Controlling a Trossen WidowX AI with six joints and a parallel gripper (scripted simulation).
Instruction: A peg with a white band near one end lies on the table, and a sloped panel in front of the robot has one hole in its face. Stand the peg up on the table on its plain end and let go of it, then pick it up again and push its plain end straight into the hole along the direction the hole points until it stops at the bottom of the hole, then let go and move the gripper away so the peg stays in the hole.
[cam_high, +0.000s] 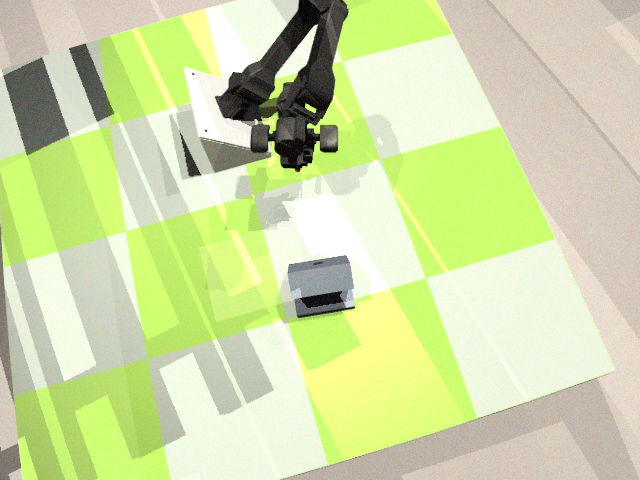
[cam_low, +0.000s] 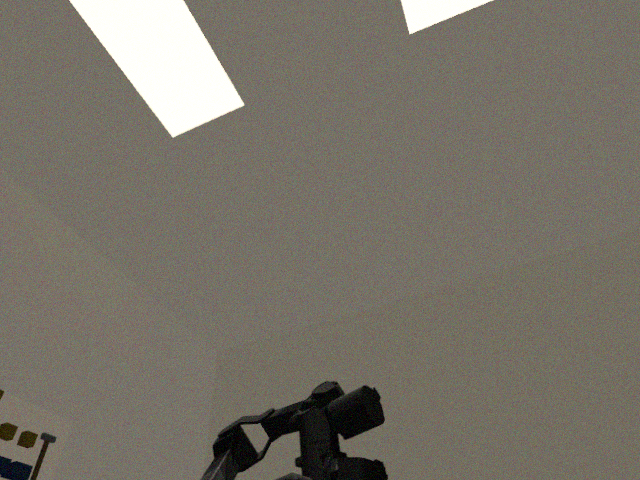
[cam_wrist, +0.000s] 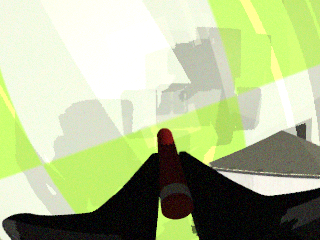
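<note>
Now: the grey sloped panel 260 mm ahead of my gripper tip, 60 mm to the right of it and 30 mm below it. From my gripper tip the other things lie so: red peg (20 mm above).
</note>
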